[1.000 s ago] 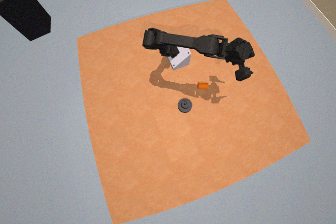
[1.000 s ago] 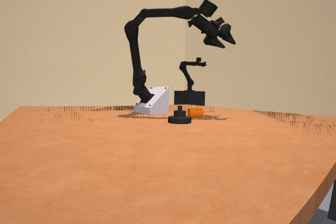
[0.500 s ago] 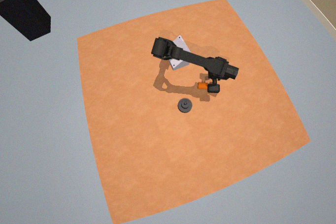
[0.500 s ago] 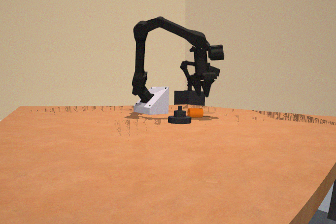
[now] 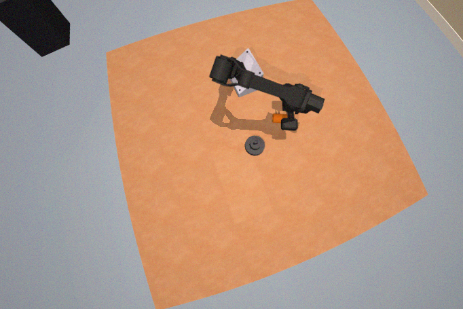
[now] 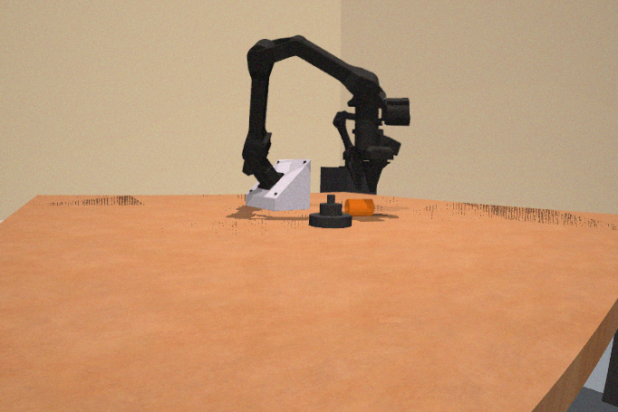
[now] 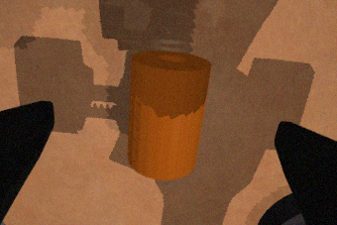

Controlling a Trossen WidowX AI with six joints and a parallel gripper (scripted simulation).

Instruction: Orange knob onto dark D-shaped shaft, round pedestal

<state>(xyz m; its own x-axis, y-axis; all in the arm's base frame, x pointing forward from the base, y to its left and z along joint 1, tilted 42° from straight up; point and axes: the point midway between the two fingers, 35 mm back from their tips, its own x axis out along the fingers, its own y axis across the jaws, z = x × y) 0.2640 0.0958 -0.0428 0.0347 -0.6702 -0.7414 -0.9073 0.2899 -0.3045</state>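
Right now the orange knob is 40 mm below my gripper tip, 10 mm to the right of it and 10 mm behind it. From my gripper tip the other things lie so: dark round pedestal: 160 mm to the right, 60 mm ahead, 30 mm below.
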